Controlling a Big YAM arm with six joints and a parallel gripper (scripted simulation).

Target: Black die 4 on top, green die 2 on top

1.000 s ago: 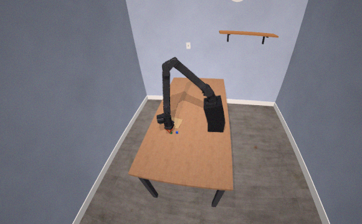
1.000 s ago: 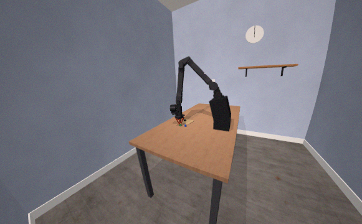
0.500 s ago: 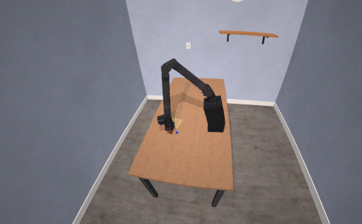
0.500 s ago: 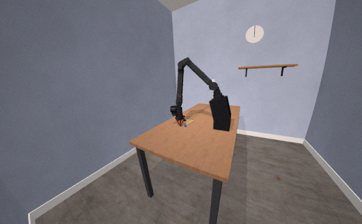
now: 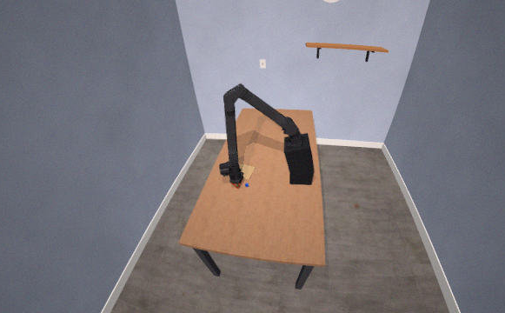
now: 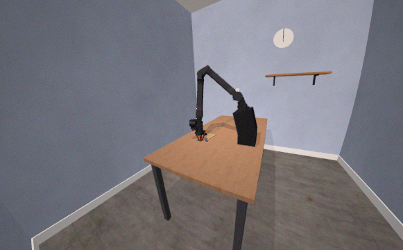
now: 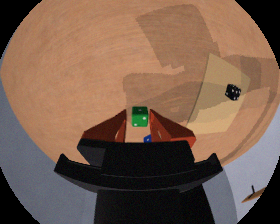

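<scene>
The green die is right at my hand. Round my hand: black die: 60 mm ahead, 150 mm to the right; then blue die: 50 mm behind, 30 mm to the right; then tan mat: 30 mm ahead, 150 mm to the right, 10 mm below.
</scene>
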